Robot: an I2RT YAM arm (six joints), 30 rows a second.
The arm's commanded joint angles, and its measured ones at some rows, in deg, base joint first. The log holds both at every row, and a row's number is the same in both.
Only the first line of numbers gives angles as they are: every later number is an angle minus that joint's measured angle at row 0.
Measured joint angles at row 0: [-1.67, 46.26, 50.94, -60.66, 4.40, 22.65]
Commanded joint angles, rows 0 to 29: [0.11, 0.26, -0.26, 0.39, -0.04, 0.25]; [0.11, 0.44, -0.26, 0.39, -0.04, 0.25]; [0.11, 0.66, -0.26, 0.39, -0.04, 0.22]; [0.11, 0.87, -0.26, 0.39, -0.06, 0.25]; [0.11, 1.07, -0.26, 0.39, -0.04, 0.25]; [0.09, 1.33, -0.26, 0.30, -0.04, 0.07]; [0.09, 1.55, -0.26, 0.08, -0.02, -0.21]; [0.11, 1.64, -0.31, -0.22, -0.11, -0.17]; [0.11, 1.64, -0.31, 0.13, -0.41, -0.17]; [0.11, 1.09, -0.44, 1.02, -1.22, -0.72]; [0.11, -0.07, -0.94, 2.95, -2.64, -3.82]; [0.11, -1.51, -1.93, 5.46, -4.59, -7.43]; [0.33, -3.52, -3.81, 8.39, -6.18, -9.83]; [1.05, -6.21, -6.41, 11.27, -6.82, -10.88]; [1.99, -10.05, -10.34, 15.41, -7.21, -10.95]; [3.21, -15.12, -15.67, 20.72, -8.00, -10.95]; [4.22, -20.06, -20.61, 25.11, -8.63, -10.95]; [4.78, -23.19, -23.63, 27.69, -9.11, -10.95]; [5.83, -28.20, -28.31, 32.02, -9.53, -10.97]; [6.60, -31.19, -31.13, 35.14, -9.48, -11.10]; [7.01, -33.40, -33.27, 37.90, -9.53, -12.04]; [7.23, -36.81, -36.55, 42.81, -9.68, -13.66]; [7.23, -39.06, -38.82, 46.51, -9.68, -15.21]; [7.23, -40.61, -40.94, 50.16, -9.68, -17.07]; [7.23, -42.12, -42.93, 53.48, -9.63, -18.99]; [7.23, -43.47, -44.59, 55.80, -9.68, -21.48]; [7.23, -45.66, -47.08, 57.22, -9.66, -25.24]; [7.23, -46.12, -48.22, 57.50, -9.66, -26.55]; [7.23, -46.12, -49.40, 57.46, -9.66, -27.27]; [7.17, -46.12, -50.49, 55.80, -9.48, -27.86]
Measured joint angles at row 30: [6.97, -45.42, -48.22, 57.04, -9.13, -23.60]
